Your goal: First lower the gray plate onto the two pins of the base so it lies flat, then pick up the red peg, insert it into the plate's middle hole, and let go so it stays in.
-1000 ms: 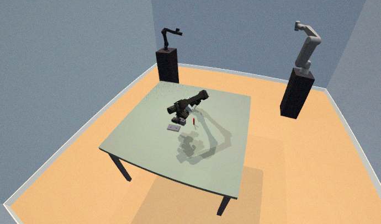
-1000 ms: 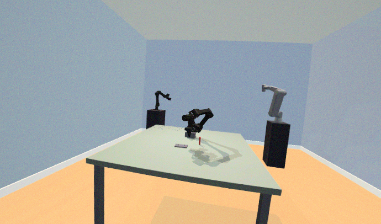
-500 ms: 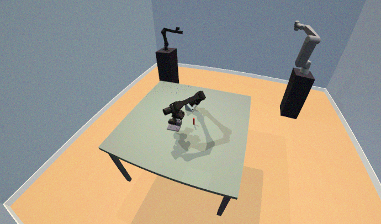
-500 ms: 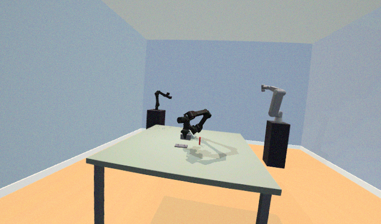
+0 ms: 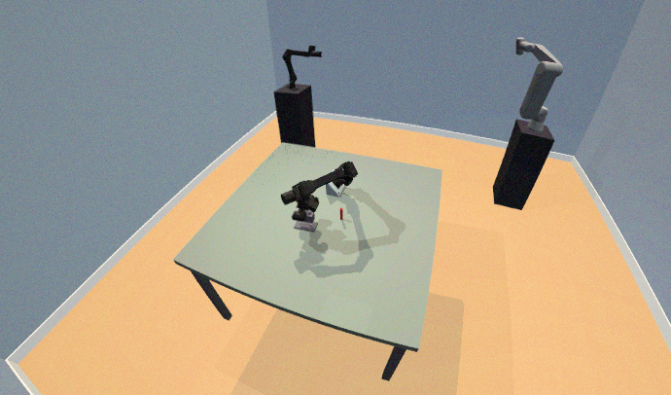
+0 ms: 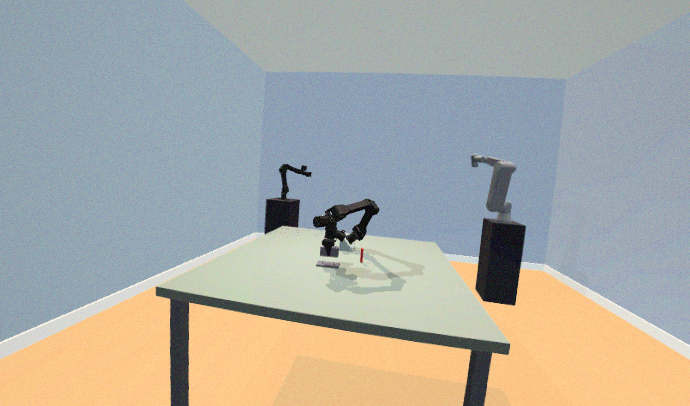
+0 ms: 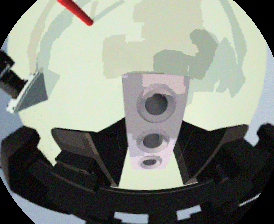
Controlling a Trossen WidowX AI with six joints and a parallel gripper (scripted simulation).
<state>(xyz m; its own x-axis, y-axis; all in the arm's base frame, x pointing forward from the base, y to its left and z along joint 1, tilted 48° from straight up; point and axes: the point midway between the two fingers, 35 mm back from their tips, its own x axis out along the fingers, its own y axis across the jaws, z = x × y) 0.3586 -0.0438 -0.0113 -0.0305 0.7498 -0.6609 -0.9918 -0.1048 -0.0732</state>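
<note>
The red peg lies 16 cm to the left of my gripper tip, 12 cm behind it and 2 cm below it.
</note>
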